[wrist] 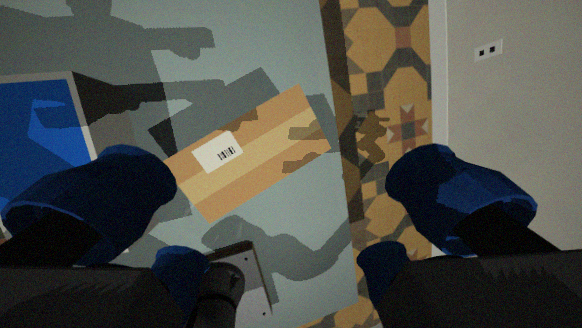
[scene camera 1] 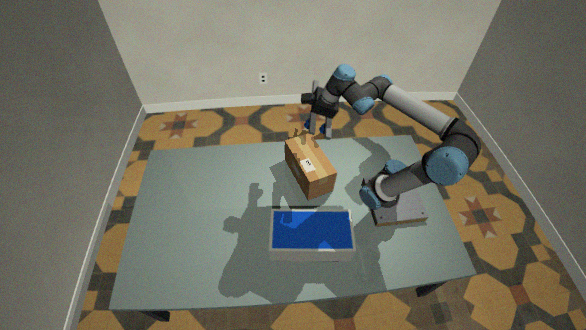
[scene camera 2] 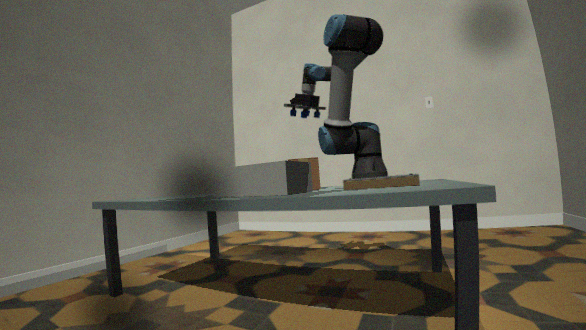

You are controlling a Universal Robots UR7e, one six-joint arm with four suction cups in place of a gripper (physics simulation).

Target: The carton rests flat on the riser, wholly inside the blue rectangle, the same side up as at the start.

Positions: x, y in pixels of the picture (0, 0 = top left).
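There is nothing carried by my suction head (wrist: 117, 194). I see that a brown carton (scene camera 1: 315, 174) rests on the table, and a riser (scene camera 1: 303, 235) rests on the table.
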